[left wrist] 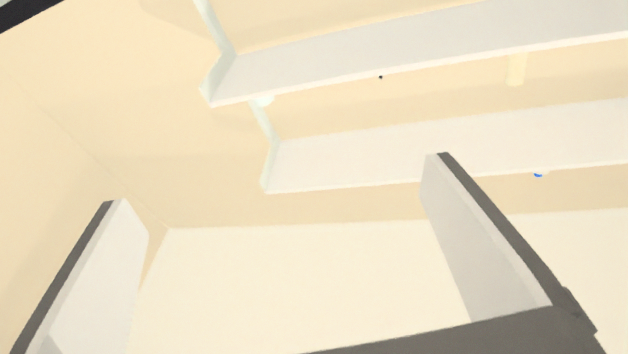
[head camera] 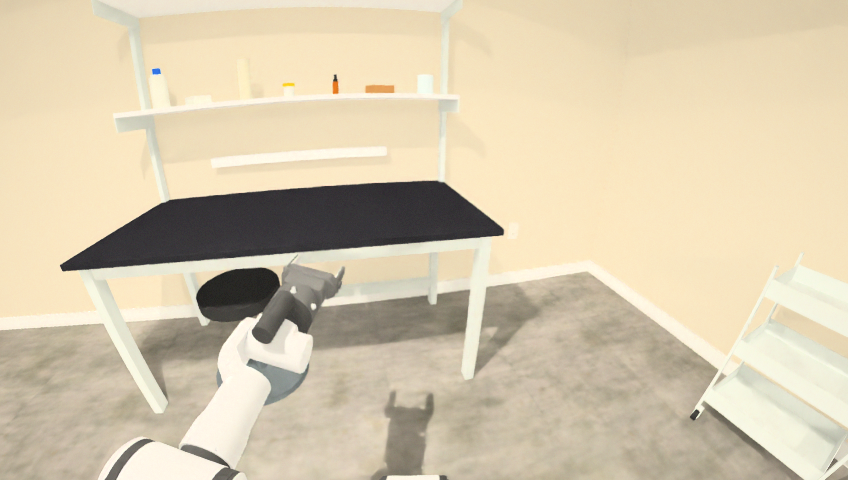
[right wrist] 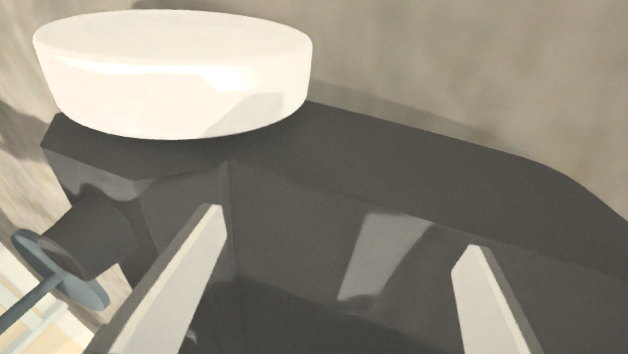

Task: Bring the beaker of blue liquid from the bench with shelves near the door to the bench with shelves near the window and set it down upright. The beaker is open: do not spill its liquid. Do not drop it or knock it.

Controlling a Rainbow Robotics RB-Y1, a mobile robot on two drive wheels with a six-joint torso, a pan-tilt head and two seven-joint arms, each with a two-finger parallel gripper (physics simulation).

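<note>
The beaker of blue liquid does not show in any view. A bench with shelves stands against the wall in the head view; its black top has nothing on the part that shows. My left gripper is open and empty, just in front of the bench's front edge in the head picture, with no beaker between or beside its fingers. My right gripper is open and empty, over the dark mobile base. The frames do not show whether this bench is the one near the window.
A shelf above the bench holds bottles and small boxes. A round black stool seat is beneath the bench front, its grey foot disc behind my left arm. A white cart stands at the right of the head picture.
</note>
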